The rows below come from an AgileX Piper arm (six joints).
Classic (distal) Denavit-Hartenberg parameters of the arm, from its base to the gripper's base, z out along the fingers. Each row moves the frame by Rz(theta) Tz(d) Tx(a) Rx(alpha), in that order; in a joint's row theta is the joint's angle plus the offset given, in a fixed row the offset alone. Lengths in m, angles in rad.
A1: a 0, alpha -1.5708, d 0.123, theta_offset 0
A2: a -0.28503, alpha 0, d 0, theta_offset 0.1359
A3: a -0.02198, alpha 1.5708, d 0, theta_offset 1.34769
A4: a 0, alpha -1.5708, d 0.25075, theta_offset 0
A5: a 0, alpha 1.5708, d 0, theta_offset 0
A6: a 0, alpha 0, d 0.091, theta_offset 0
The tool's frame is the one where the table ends.
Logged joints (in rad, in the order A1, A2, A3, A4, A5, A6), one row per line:
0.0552, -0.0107, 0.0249, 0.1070, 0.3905, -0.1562
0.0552, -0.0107, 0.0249, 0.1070, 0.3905, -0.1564
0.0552, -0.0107, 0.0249, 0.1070, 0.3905, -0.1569
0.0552, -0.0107, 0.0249, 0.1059, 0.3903, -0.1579
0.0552, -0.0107, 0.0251, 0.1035, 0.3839, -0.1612
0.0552, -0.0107, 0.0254, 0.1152, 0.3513, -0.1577
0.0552, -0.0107, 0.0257, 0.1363, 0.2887, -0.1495
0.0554, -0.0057, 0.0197, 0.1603, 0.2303, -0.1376
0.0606, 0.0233, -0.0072, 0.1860, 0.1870, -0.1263
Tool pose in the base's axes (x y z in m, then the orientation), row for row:
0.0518, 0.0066, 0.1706, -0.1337, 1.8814, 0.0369
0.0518, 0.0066, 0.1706, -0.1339, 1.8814, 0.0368
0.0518, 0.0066, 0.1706, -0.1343, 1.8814, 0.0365
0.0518, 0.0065, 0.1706, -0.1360, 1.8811, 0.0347
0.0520, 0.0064, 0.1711, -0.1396, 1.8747, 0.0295
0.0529, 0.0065, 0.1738, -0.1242, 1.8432, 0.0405
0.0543, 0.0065, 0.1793, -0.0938, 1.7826, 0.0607
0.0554, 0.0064, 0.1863, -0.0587, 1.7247, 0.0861
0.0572, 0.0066, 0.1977, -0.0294, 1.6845, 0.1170
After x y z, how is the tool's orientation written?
As a rotation vector, in radians.
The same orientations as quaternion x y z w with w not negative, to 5 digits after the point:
-0.05737, 0.80728, 0.01583, 0.58716
-0.05745, 0.80728, 0.01579, 0.58715
-0.05763, 0.80728, 0.01566, 0.58714
-0.05836, 0.80718, 0.01489, 0.58723
-0.05996, 0.80527, 0.01267, 0.58974
-0.05363, 0.79597, 0.01749, 0.60270
-0.04091, 0.77746, 0.02647, 0.62704
-0.02583, 0.75901, 0.03789, 0.64946
-0.01301, 0.74567, 0.05179, 0.66417

